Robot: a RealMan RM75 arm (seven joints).
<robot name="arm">
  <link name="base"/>
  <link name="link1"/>
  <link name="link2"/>
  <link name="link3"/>
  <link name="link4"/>
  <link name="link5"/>
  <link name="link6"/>
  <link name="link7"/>
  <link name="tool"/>
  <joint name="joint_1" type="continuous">
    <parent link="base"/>
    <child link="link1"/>
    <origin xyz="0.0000 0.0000 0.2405" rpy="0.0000 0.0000 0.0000"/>
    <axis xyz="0 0 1"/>
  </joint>
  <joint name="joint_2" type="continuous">
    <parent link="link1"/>
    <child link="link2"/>
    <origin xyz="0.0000 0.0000 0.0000" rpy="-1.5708 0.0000 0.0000"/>
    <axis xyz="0 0 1"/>
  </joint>
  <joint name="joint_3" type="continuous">
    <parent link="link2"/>
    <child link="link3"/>
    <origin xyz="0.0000 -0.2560 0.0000" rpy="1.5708 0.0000 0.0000"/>
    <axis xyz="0 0 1"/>
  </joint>
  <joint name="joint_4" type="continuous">
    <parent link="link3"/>
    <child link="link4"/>
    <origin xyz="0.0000 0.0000 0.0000" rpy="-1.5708 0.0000 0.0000"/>
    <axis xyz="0 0 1"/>
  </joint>
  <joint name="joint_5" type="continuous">
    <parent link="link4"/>
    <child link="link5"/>
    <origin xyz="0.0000 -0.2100 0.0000" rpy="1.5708 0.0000 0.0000"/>
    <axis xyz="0 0 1"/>
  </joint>
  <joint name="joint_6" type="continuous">
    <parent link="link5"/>
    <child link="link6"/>
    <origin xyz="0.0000 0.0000 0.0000" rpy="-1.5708 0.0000 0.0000"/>
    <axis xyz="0 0 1"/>
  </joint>
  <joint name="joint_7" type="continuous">
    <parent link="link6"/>
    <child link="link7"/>
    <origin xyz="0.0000 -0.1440 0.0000" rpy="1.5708 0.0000 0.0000"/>
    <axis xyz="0 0 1"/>
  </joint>
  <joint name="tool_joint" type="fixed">
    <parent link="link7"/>
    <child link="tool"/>
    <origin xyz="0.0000 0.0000 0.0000" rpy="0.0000 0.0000 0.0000"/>
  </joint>
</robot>
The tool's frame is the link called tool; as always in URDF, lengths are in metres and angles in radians. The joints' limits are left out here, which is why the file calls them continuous.
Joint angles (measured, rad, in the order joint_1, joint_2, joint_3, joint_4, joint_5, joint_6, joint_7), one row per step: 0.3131, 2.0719, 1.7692, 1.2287, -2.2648, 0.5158, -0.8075; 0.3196, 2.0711, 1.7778, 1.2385, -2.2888, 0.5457, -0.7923; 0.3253, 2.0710, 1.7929, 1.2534, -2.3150, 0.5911, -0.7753; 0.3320, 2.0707, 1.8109, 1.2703, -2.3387, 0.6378, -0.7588; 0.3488, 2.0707, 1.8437, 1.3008, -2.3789, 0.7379, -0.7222; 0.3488, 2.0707, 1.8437, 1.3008, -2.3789, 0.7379, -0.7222; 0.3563, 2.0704, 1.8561, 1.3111, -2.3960, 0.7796, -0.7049; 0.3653, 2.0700, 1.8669, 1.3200, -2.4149, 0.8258, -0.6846; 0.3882, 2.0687, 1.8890, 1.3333, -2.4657, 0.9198, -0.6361; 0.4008, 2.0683, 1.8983, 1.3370, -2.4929, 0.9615, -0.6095; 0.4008, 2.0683, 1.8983, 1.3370, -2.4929, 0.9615, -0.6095; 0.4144, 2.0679, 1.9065, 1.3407, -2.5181, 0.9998, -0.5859; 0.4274, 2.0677, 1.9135, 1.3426, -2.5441, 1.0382, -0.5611; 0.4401, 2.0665, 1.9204, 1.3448, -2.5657, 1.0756, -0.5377
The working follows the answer.
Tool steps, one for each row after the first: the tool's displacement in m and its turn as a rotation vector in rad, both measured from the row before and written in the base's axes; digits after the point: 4 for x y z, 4 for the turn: -0.0019, 0.0004, 0.0009, -0.0165, -0.0075, -0.0019; -0.0015, -0.0006, 0.0015, -0.0233, -0.0054, -0.0066; -0.0019, -0.0004, 0.0026, -0.0203, -0.0033, -0.0070; -0.0046, -0.0014, 0.0032, -0.0490, 0.0019, -0.0198; 0.0000, 0.0000, 0.0000, 0.0000, 0.0000, 0.0000; -0.0013, -0.0009, 0.0009, -0.0215, 0.0009, -0.0123; -0.0013, -0.0012, -0.0001, -0.0268, 0.0007, -0.0157; -0.0013, -0.0021, 0.0002, -0.0526, -0.0069, -0.0425; -0.0004, -0.0007, 0.0000, -0.0222, -0.0045, -0.0244; 0.0000, 0.0000, 0.0000, 0.0000, 0.0000, 0.0000; -0.0011, -0.0003, 0.0002, -0.0196, -0.0056, -0.0209; -0.0004, -0.0007, -0.0003, -0.0203, -0.0061, -0.0247; -0.0007, -0.0007, 0.0002, -0.0186, -0.0042, -0.0237
Tool pose at each row, in the base's axes (x y z in m, rotation vector in rad; rounded; the steps above come from the unrounded poses): 0.2517, 0.4026, 0.0479, -1.9420, 0.7661, 0.2517; 0.2498, 0.4029, 0.0488, -1.9566, 0.7673, 0.2375; 0.2483, 0.4023, 0.0503, -1.9755, 0.7761, 0.2201; 0.2464, 0.4020, 0.0530, -1.9915, 0.7858, 0.2055; 0.2418, 0.4006, 0.0561, -2.0290, 0.8185, 0.1780; 0.2418, 0.4006, 0.0561, -2.0290, 0.8185, 0.1780; 0.2405, 0.3997, 0.0570, -2.0437, 0.8366, 0.1638; 0.2392, 0.3985, 0.0570, -2.0616, 0.8593, 0.1453; 0.2379, 0.3964, 0.0572, -2.0899, 0.9108, 0.0933; 0.2375, 0.3957, 0.0572, -2.0980, 0.9383, 0.0660; 0.2375, 0.3957, 0.0572, -2.0980, 0.9383, 0.0660; 0.2364, 0.3954, 0.0574, -2.1050, 0.9609, 0.0403; 0.2359, 0.3946, 0.0571, -2.1104, 0.9873, 0.0116; 0.2352, 0.3940, 0.0574, -2.1145, 1.0135, -0.0139

